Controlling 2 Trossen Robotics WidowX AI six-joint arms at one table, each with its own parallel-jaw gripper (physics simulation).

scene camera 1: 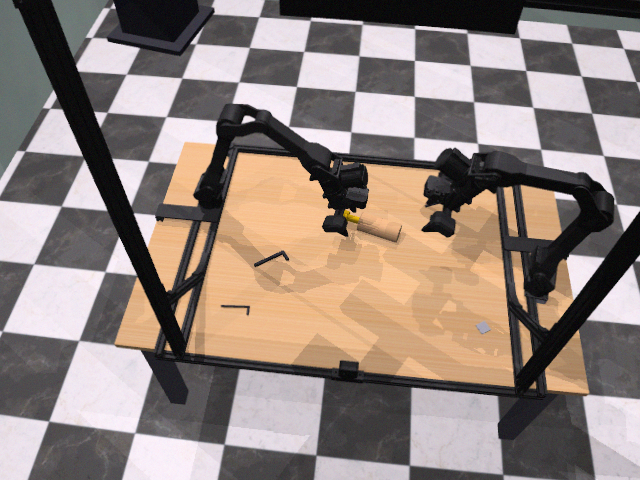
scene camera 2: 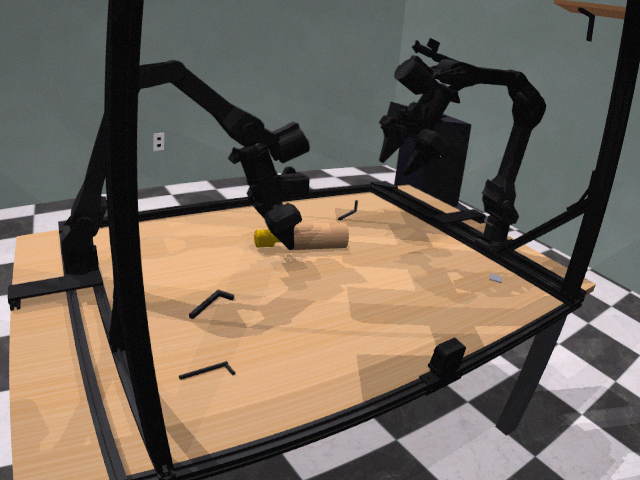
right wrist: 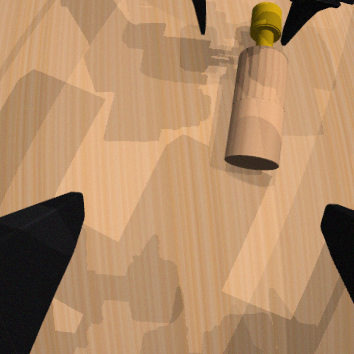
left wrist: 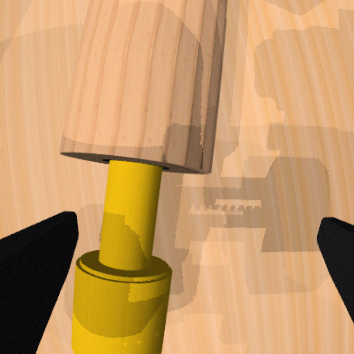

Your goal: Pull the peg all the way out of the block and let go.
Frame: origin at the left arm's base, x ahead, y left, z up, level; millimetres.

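Where they show: left gripper, fingertip midpoint: (scene camera 1: 350, 224) (scene camera 2: 284, 239) (right wrist: 242, 37) (left wrist: 202, 227); right gripper, fingertip midpoint: (scene camera 1: 424, 217) (scene camera 2: 392, 168) (right wrist: 207, 211); left arm's base, origin of the base link: (scene camera 1: 210, 203) (scene camera 2: 81, 270); right arm's base, origin of the base link: (scene camera 1: 536, 289) (scene camera 2: 494, 239).
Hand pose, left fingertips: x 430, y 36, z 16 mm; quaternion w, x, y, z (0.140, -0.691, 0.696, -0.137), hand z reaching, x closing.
Note:
Things, the pixels of their top centre, and the offset from my left fingertips. "*": a spot on its surface instead.
- yellow peg, middle of its top: (left wrist: 123, 202) (right wrist: 268, 41) (scene camera 2: 285, 229) (scene camera 1: 356, 216) 9 mm ahead, 26 mm left, 10 mm up
- round wooden block, middle of its top: (right wrist: 266, 97) (scene camera 2: 319, 224) (scene camera 1: 380, 221) 82 mm ahead, 19 mm left, 21 mm up
- black L-shaped piece, middle of its top: (scene camera 2: 349, 204) 234 mm ahead, 185 mm left, 3 mm down
- small grey square, surface spot: (scene camera 2: 495, 277) (scene camera 1: 482, 326) * 420 mm ahead, 207 mm right, 32 mm down
A yellow peg (scene camera 1: 351, 216) (scene camera 2: 265, 238) (left wrist: 120, 310) (right wrist: 266, 20) has a thick head and a thinner shaft. The shaft enters one end of a round wooden block (scene camera 1: 379, 228) (scene camera 2: 323, 235) (left wrist: 142, 85) (right wrist: 257, 107) that lies on its side on the table. My left gripper (scene camera 1: 351, 219) (left wrist: 202, 227) (right wrist: 242, 37) is open above the peg. In the left wrist view the peg shows between its fingers, nearer the picture's left finger, with bare shaft between head and block. My right gripper (scene camera 1: 426, 217) (scene camera 2: 394, 166) (right wrist: 207, 211) is open and empty, raised beyond the block's other end.
Two black L-shaped keys (scene camera 1: 269, 258) (scene camera 2: 206, 370) lie at the table's left, and another black L-shaped piece (scene camera 2: 351, 210) lies behind the block in scene camera 2. A small grey square (scene camera 1: 482, 327) (scene camera 2: 495, 277) lies at the right. Black rails and posts frame the table.

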